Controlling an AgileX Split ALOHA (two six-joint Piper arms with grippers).
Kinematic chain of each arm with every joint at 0, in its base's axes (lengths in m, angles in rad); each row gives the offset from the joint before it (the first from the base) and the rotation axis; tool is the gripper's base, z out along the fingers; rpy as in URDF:
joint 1: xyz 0 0 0.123 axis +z
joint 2: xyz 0 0 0 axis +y
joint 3: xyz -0.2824 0 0.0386 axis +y
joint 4: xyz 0.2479 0 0.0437 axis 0.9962 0 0.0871
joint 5: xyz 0 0 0 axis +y
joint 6: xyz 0.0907 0 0.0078 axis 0.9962 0 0.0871
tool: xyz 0 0 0 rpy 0 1.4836 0
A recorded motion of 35 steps. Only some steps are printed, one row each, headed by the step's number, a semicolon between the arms.
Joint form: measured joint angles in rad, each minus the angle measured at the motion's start. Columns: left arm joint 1, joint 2, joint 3, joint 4, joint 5, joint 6; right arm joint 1, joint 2, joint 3, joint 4, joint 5, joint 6.
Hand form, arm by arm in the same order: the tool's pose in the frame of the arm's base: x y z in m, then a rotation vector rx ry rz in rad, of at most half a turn. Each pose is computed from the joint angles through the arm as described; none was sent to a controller.
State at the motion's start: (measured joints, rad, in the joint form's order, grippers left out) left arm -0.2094 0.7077 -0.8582 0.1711 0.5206 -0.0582; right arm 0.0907 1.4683 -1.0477 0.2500 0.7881 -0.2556
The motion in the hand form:
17: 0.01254 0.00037 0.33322 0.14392 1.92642 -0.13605; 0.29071 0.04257 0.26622 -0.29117 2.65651 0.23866
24: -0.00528 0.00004 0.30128 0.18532 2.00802 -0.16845; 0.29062 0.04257 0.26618 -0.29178 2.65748 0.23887
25: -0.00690 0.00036 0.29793 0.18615 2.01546 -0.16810; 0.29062 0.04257 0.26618 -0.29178 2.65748 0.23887
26: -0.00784 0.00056 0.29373 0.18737 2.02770 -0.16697; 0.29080 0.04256 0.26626 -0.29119 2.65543 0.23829
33: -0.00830 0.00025 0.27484 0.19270 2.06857 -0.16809; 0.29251 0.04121 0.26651 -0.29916 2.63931 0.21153
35: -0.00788 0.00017 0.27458 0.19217 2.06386 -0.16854; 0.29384 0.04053 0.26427 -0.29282 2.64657 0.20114
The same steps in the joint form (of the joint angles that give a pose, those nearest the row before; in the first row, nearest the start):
17: -0.0020 -0.5322 0.1940 -0.1303 0.4145 -0.0056; 0.0000 0.0000 0.0000 0.0000 0.0043 -0.0078
24: -0.0019 -0.6498 0.2734 -0.1846 0.5354 0.0301; 0.0000 0.0000 0.0000 0.0000 0.0054 -0.0081
25: -0.0020 -0.6625 0.2818 -0.1848 0.5471 0.0301; 0.0000 0.0000 0.0000 0.0000 0.0054 -0.0081
26: -0.0020 -0.6735 0.2934 -0.1848 0.5588 0.0300; 0.0000 0.0000 0.0000 0.0000 0.0032 -0.0080
33: -0.0019 -0.7155 0.3548 -0.1895 0.5804 0.0313; 0.0000 0.0007 0.0000 -0.0192 -0.0161 -0.0071
35: -0.0020 -0.7167 0.3575 -0.1895 0.5741 0.0312; 0.0000 0.0082 0.0000 -0.0313 -0.0193 0.0040

